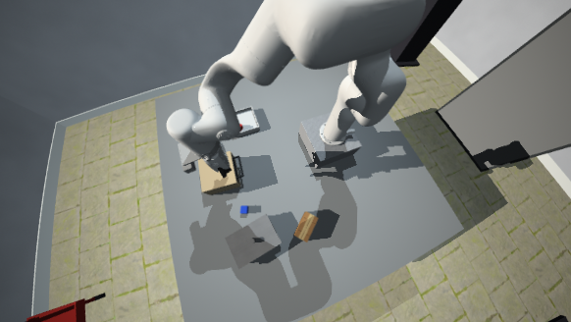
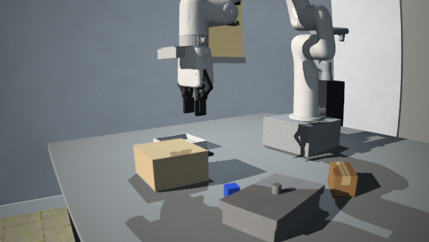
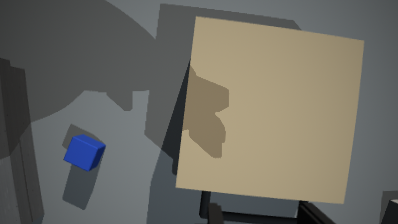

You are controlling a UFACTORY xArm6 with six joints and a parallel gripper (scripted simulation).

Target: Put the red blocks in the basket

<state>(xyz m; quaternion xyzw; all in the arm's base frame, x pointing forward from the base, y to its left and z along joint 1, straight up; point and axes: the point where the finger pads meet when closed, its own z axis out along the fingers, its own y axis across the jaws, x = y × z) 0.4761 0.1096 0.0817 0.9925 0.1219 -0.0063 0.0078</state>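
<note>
Right now my hand is 290 mm to the right of the knobbed lid, 140 mm above it and 60 mm past it. Round my hand: blue block: 170 mm below, 160 mm to the left, 30 mm behind; drawer: 150 mm below, 50 mm ahead, 20 mm to the right; light wooden cabinet: 150 mm below, 60 mm ahead, 20 mm to the right.
</note>
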